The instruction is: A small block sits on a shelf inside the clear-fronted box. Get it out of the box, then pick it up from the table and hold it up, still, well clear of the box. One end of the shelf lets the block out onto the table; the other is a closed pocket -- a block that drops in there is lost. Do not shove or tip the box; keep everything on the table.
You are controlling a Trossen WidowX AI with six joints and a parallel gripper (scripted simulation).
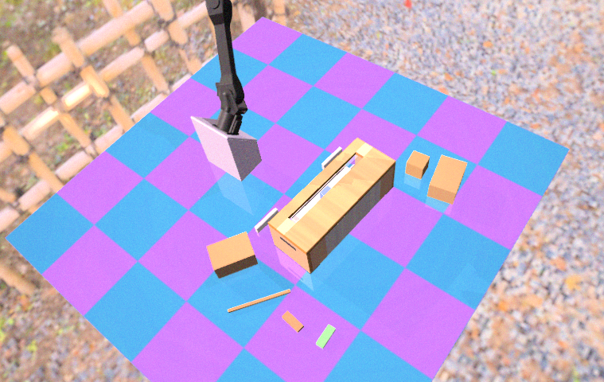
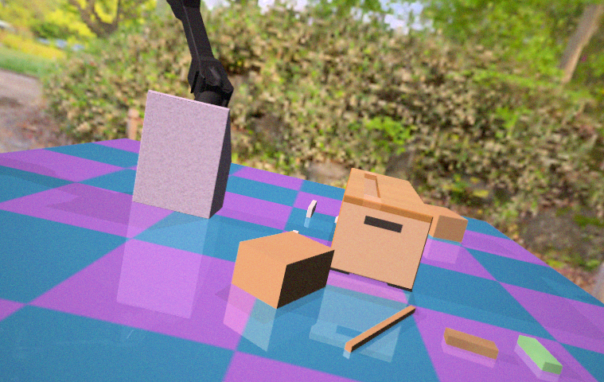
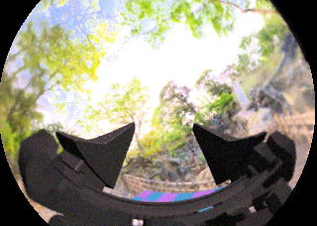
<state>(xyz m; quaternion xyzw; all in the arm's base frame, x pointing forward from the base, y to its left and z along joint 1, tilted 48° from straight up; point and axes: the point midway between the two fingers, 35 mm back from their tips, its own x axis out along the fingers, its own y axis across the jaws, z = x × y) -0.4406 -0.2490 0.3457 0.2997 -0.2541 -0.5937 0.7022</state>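
My gripper tip is now 75 cm short of the wooden box, 5 cm to the left of it and 58 cm above it. Also, from my gripper tip: green tile 97 cm ahead, 38 cm to the right, 64 cm below; then thin stick 76 cm ahead, 40 cm to the right, 64 cm below; then bluish block 76 cm ahead, 5 cm to the right, 56 cm below.
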